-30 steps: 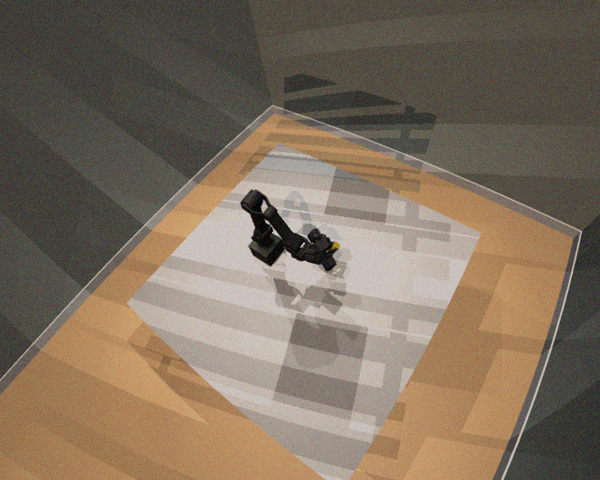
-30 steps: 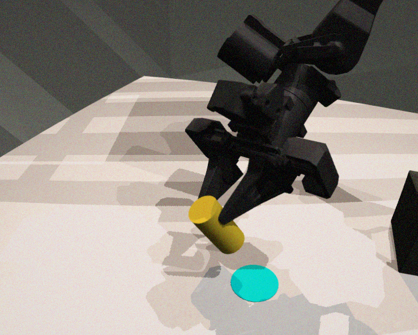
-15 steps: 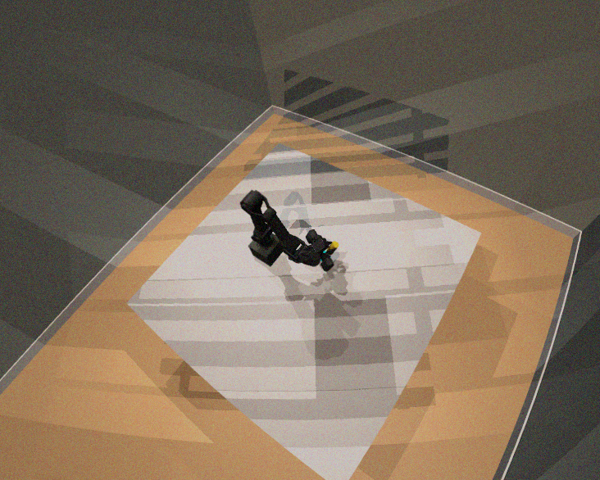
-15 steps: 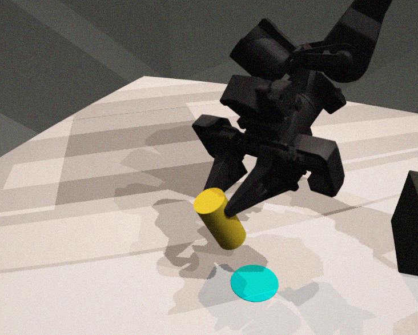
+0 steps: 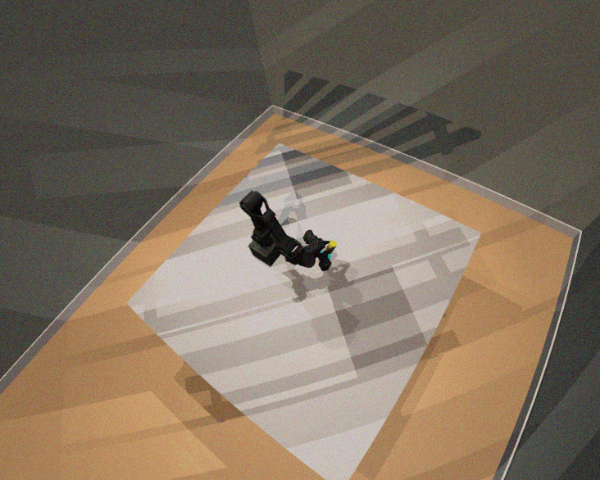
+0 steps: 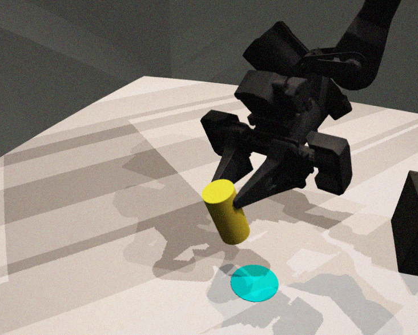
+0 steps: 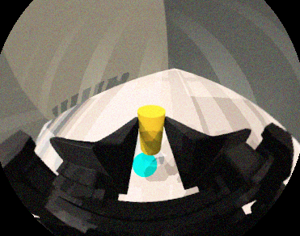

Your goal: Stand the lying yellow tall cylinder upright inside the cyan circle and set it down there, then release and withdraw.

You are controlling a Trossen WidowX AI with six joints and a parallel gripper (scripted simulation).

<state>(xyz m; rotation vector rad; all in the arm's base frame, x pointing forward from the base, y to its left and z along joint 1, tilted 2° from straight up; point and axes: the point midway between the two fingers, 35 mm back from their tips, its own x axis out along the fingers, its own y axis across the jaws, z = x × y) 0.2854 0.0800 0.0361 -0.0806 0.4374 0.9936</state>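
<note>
The cyan circle is 40 mm behind my gripper tip, 10 mm to the right of it and 130 mm below it. The rest, counted from my gripper tip: yellow tall cylinder 10 mm behind, 20 mm below.
</note>
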